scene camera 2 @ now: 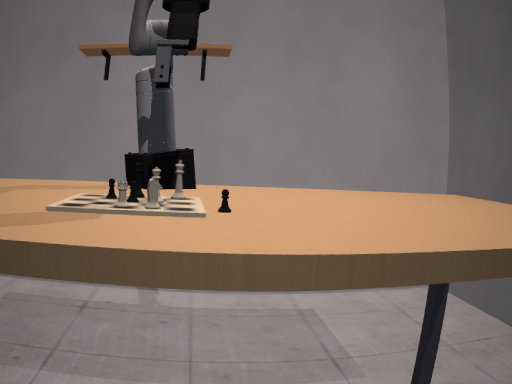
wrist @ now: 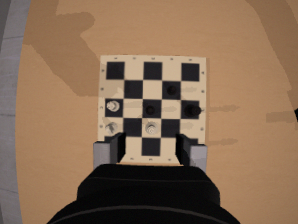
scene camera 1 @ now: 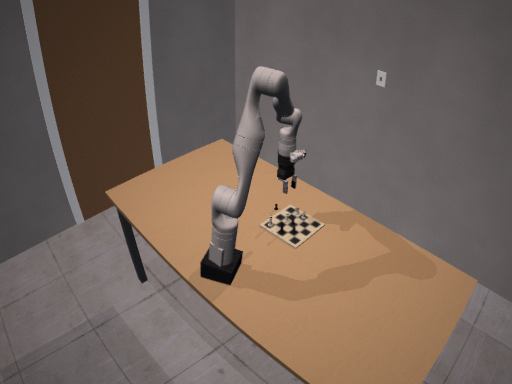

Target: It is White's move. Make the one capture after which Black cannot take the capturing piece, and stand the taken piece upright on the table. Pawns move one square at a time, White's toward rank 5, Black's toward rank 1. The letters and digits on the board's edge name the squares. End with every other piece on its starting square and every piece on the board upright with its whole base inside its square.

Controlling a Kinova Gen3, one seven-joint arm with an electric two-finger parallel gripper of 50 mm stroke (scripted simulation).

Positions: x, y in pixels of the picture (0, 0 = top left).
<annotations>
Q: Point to a chessboard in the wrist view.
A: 135, 81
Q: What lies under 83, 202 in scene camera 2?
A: A chessboard.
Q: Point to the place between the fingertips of my gripper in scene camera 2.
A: At 161, 85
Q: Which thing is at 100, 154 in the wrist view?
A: My gripper.
</annotations>
